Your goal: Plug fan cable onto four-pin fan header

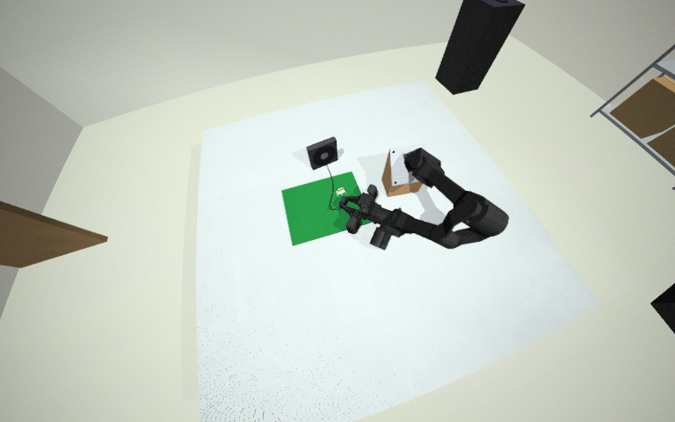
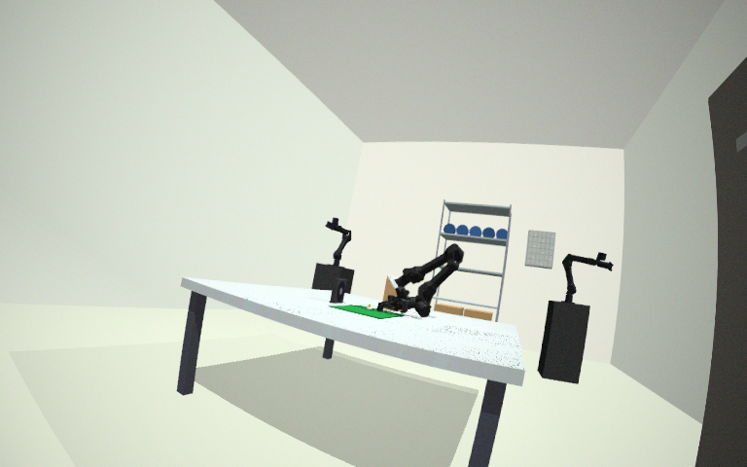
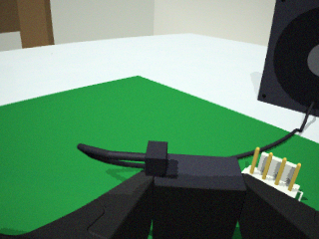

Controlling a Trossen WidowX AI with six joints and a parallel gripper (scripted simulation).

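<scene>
Right now the black plug is 1 cm below my gripper tip. From my gripper tip the other things lie so: green board: 6 cm ahead, 2 cm to the right, 5 cm below; then black fan: 21 cm to the right, 2 cm above.
</scene>
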